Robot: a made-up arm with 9 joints.
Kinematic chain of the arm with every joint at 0, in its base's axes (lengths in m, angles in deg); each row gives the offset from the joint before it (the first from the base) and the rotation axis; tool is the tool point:
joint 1: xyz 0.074 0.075 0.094 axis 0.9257 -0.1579 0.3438
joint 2: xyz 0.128 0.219 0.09 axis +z
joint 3: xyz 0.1 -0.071 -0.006 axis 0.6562 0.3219 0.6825
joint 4: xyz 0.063 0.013 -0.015 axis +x
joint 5: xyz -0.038 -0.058 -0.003 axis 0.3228 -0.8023 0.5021
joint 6: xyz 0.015 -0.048 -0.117 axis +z
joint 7: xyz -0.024 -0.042 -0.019 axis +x
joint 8: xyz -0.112 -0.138 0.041 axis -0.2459 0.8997 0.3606
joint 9: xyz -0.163 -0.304 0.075 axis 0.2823 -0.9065 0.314
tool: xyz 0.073 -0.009 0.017
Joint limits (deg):
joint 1: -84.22..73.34
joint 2: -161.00..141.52
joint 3: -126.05..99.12
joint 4: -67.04..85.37
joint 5: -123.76..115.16
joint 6: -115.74..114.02
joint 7: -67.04..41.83
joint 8: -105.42..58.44
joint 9: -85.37..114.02
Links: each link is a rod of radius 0.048 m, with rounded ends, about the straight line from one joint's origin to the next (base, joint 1, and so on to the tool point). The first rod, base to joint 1, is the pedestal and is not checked.
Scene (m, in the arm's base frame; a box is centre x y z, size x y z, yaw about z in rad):
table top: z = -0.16
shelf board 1: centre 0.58 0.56 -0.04 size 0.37 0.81 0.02 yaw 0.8
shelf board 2: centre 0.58 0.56 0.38 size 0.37 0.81 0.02 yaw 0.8
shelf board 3: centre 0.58 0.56 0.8 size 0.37 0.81 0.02 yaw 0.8
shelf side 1: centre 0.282 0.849 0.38 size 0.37 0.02 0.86 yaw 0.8
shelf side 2: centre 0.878 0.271 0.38 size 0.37 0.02 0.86 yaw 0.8
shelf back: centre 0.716 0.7 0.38 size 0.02 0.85 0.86 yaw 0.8
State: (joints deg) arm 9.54 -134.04 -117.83 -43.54 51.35 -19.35 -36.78 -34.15 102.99
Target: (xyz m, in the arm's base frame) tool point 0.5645 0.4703 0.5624
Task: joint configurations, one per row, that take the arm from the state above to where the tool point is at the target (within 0.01 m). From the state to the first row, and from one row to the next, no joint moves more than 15 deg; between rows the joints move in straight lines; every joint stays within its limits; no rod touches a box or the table.
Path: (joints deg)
1: 22.16 -139.61 -110.89 -43.06 51.64 -20.10 -44.93 -20.63 96.37
2: 34.78 -145.17 -103.95 -42.58 51.93 -20.84 -53.07 -7.12 89.76
3: 47.40 -150.74 -97.01 -42.10 52.22 -21.59 -61.22 6.40 83.14
4: 56.26 -139.41 -97.10 -42.89 59.05 -20.54 -59.90 -3.86 86.05
5: 65.12 -128.07 -97.20 -43.69 65.89 -19.49 -58.59 -14.12 88.96
6: 53.17 -129.59 -100.50 -43.73 64.76 -16.22 -50.27 -20.48 93.19
7: 41.22 -131.11 -103.80 -43.77 63.63 -12.94 -41.95 -26.84 97.42
8: 29.27 -132.63 -107.10 -43.80 62.50 -9.67 -33.63 -33.21 101.66
9: 17.32 -134.15 -110.40 -43.84 61.37 -6.39 -25.31 -39.57 105.89

